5 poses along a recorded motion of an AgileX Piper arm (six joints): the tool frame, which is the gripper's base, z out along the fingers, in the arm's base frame.
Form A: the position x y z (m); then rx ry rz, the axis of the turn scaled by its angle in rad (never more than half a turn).
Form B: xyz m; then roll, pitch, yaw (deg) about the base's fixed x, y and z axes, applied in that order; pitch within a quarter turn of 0, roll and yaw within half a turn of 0. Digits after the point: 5 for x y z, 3 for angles.
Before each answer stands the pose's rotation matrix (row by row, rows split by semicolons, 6 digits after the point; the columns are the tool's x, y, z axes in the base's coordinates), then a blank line. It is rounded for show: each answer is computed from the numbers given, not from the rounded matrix.
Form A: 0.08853 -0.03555 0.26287 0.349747 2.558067 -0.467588
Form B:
-0.835740 0.331068 0.438101; 0.154678 0.907441 -0.390673; -0.526891 -0.258737 -0.809593

0.08853 -0.03555 0.26287 -162.277 31.796 169.514
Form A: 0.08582 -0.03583 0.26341 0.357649 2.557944 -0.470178
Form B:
-0.834942 0.336592 0.435405; 0.159758 0.905330 -0.393515; -0.526639 -0.259003 -0.809672

0.08582 -0.03583 0.26341 -162.261 31.779 169.168
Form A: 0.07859 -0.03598 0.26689 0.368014 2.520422 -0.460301
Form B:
-0.813440 0.349672 0.464807; 0.162806 0.904054 -0.395197; -0.558400 -0.245796 -0.792322

0.07859 -0.03598 0.26689 -162.765 33.945 168.682
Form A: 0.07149 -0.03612 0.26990 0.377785 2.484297 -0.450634
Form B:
-0.791581 0.361773 0.492462; 0.165758 0.902818 -0.396792; -0.588153 -0.232464 -0.774621

0.07149 -0.03612 0.26990 -163.295 36.026 168.173
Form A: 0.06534 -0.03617 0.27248 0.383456 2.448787 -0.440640
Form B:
-0.769461 0.370673 0.520126; 0.166107 0.902476 -0.397424; -0.616716 -0.219405 -0.755992

0.06534 -0.03617 0.27248 -163.816 38.077 167.818
